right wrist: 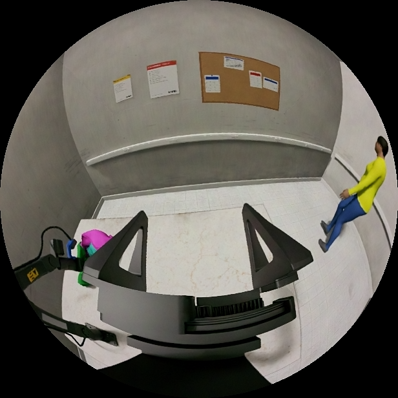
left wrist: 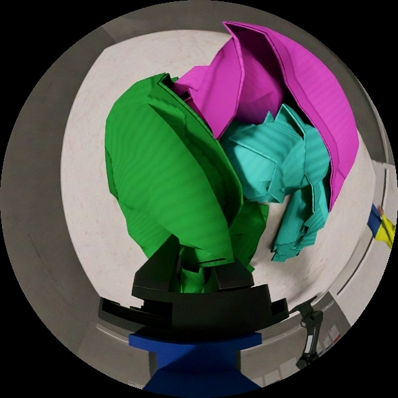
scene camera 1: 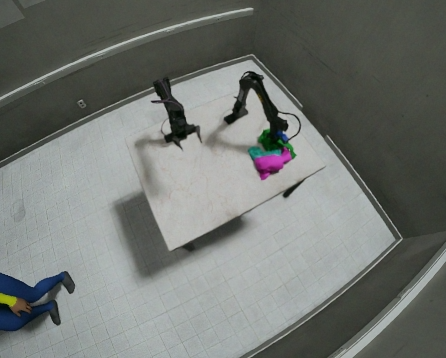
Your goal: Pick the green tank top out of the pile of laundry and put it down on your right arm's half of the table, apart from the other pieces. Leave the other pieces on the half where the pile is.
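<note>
The green tank top [scene camera 1: 265, 142] [left wrist: 160, 165] [right wrist: 82, 279] is bunched up at the near-arm side of the pile. My left gripper [scene camera 1: 273, 138] [left wrist: 192, 220] is low over it and shut on the green cloth, a fold of which shows between its fingers in the left wrist view. The teal piece [scene camera 1: 258, 153] [left wrist: 265, 160] lies beside the green one. The magenta piece [scene camera 1: 271, 164] [left wrist: 322, 100] [right wrist: 96, 239] lies at the far side of the pile, against the teal. My right gripper [scene camera 1: 191, 145] [right wrist: 193, 211] is open and empty above the other half of the table.
The pale table [scene camera 1: 200, 200] [left wrist: 87, 175] [right wrist: 195, 250] bears the pile toward the right of the picture in scene camera 1. Its edge runs close beyond the magenta piece. A person [scene camera 1: 35, 300] [right wrist: 367, 185] in yellow and blue is away from the table.
</note>
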